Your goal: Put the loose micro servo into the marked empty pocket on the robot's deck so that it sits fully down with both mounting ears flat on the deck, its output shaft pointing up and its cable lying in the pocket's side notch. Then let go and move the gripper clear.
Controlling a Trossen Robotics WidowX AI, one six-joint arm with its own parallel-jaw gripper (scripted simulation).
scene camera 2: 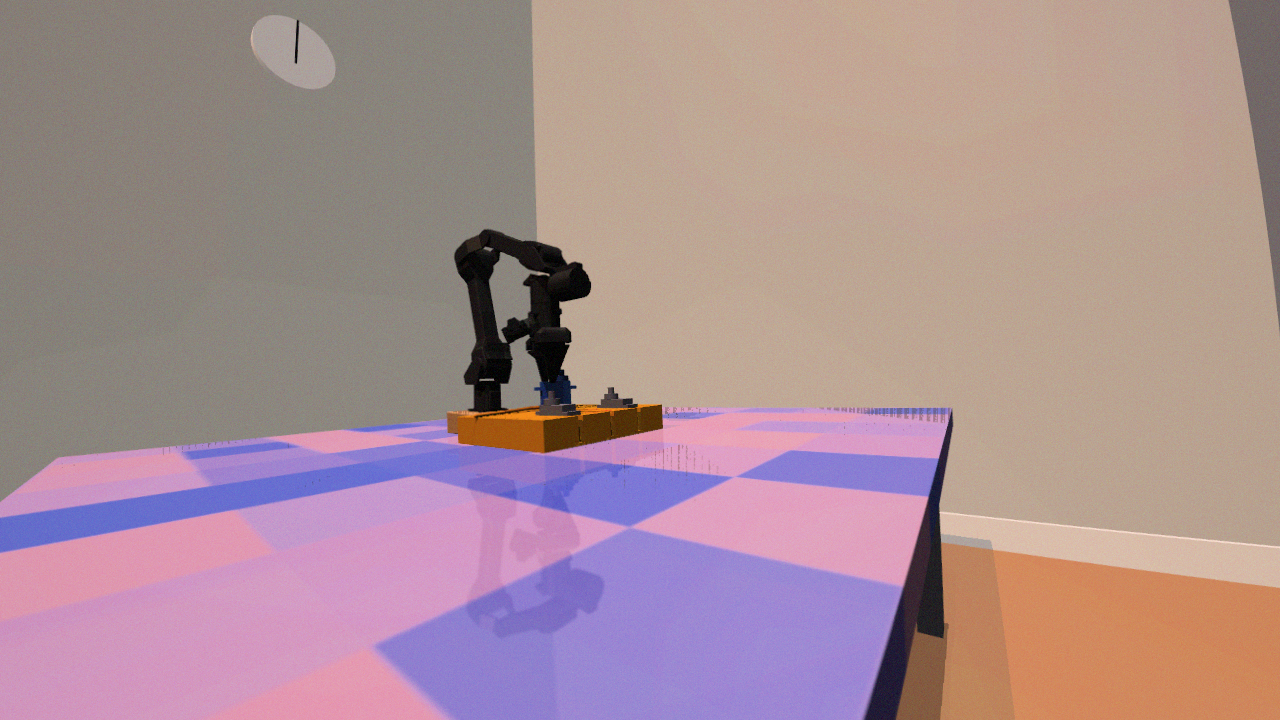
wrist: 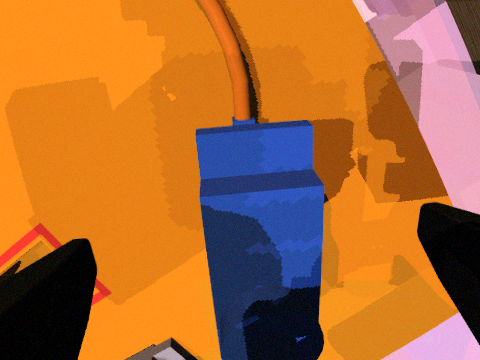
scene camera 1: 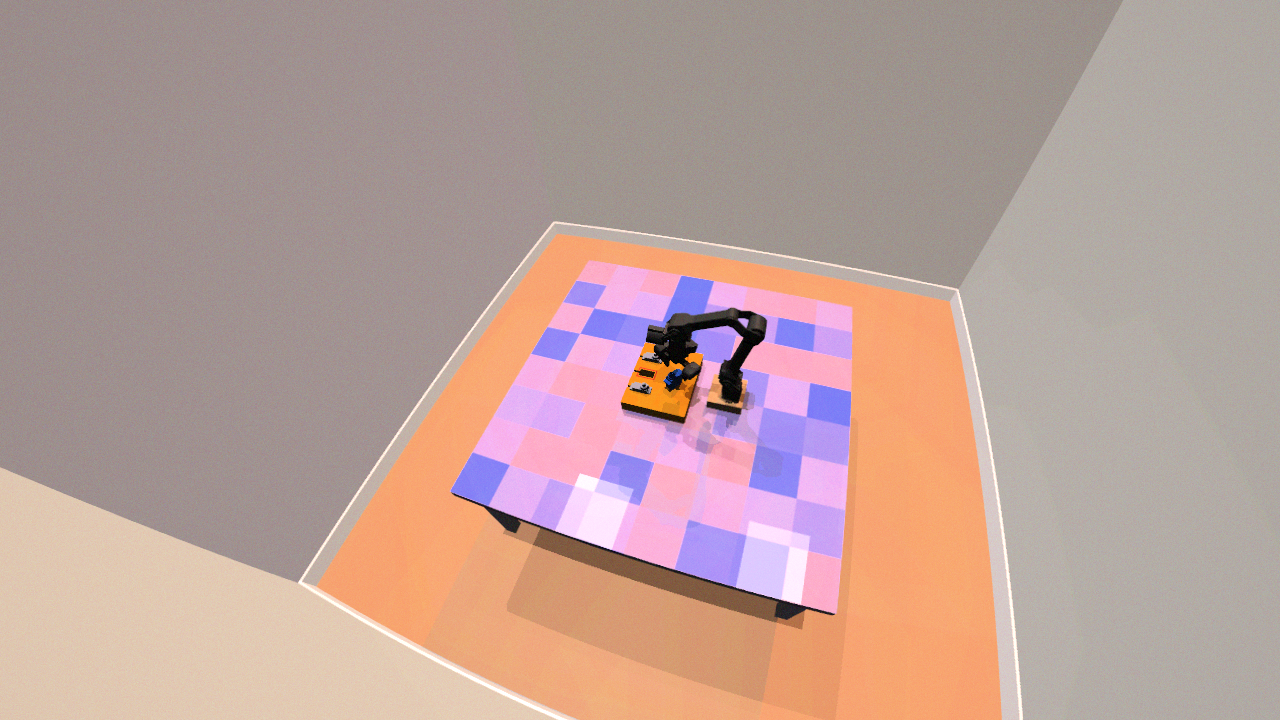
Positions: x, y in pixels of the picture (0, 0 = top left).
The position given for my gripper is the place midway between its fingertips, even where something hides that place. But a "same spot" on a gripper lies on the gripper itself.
Scene:
My gripper shows in scene camera 2 (548, 383), in the wrist view and in scene camera 1. One and the same spot on my gripper: (wrist: 53, 296) is (scene camera 1: 669, 361).

